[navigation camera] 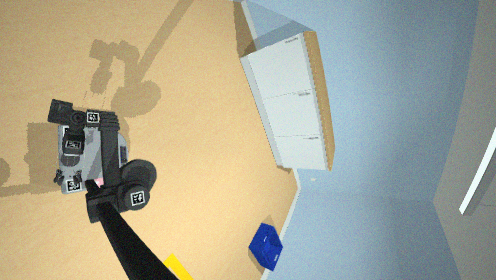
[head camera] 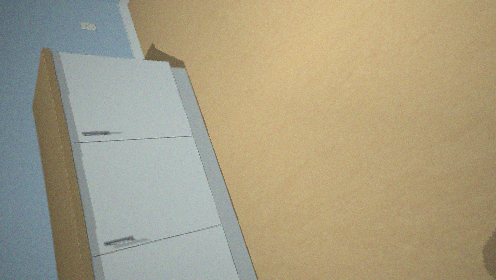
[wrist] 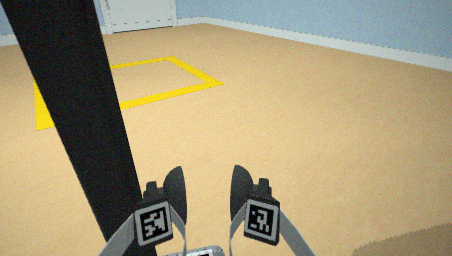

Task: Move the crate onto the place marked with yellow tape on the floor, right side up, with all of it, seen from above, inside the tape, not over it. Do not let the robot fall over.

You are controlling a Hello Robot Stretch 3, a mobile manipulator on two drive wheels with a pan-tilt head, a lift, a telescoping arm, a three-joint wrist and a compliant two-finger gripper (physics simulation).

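Pixels of known places: gripper, fingertip midpoint: [navigation camera: 67, 184] [wrist: 209, 184]; robot's base, origin of the base link: [navigation camera: 71, 157].
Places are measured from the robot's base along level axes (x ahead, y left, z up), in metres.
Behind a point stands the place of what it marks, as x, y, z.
A blue crate [navigation camera: 265, 247] {-1.993, 1.667, 0.015} is on the floor by the wall's foot, low in the navigation view; its exact pose is hard to tell. The yellow tape [navigation camera: 175, 264] {-0.558, 0.978, 0.001} [wrist: 165, 96] {-0.053, 1.096, 0.001} marks a four-sided outline on the floor. In the wrist view it lies ahead on the left, partly hidden behind the black mast; a corner shows at the bottom of the navigation view. My gripper [navigation camera: 68, 176] {0.016, 0.089, 0.373} [wrist: 209, 184] {0.016, 0.089, 0.373} is open and empty, drawn in over the robot's base, well apart from the crate and the tape. The crate does not show in the head or wrist view.
A white cabinet with wooden sides [head camera: 140, 180] {-2.003, -0.308, 0.560} [navigation camera: 289, 107] {-1.921, -0.451, 0.506} stands by the blue wall. The black mast [navigation camera: 127, 245] {-0.061, 0.116, 0.938} [wrist: 75, 100] {-0.066, 0.116, 0.440} crosses the navigation and wrist views. A white door [wrist: 141, 12] {-0.289, 3.071, 0.189} is in the far wall. The robot's shadow falls on the floor.
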